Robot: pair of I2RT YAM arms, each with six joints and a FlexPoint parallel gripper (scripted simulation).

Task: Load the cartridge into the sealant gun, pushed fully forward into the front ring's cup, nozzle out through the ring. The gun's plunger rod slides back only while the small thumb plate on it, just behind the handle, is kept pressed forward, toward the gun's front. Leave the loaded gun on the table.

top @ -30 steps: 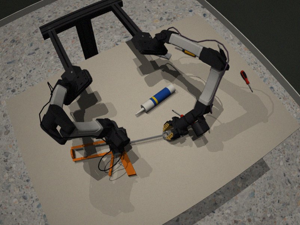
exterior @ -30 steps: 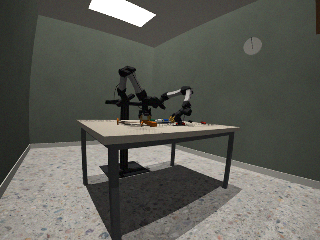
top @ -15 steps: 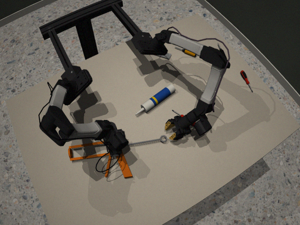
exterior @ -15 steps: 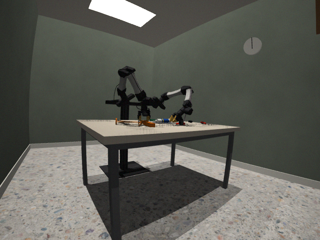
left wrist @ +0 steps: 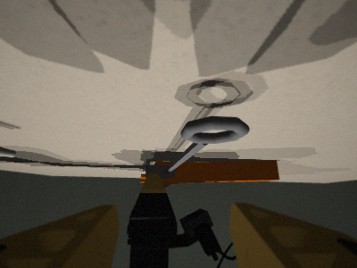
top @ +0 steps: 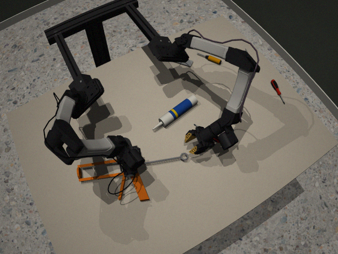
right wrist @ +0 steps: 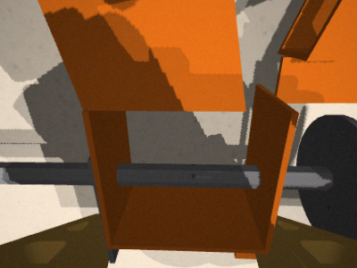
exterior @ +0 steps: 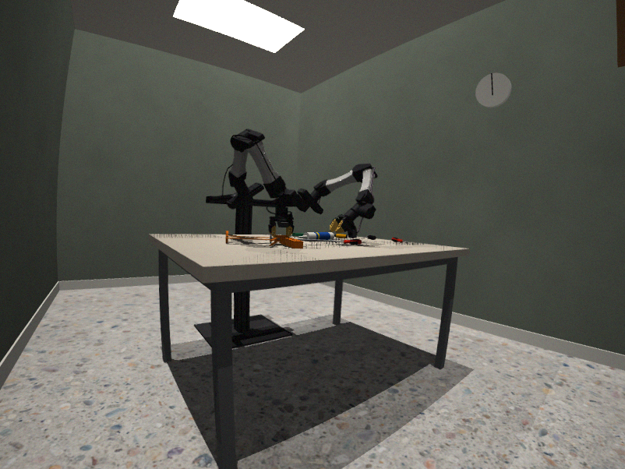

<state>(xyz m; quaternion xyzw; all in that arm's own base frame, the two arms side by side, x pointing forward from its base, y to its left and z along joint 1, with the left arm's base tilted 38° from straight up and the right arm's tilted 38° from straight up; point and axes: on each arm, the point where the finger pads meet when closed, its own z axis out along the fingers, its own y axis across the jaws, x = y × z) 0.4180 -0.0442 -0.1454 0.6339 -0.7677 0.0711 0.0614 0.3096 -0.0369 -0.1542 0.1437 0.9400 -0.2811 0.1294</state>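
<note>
The thumb plate lies 20 mm to the left of my right hand, 20 mm ahead of it and 10 mm below it. Round my right hand: cartridge: 310 mm to the left, 100 mm behind, 10 mm below; then plunger rod: 90 mm to the left, 60 mm ahead, 10 mm below; then green-handled tool: 510 mm to the left, 410 mm behind, 30 mm below.
</note>
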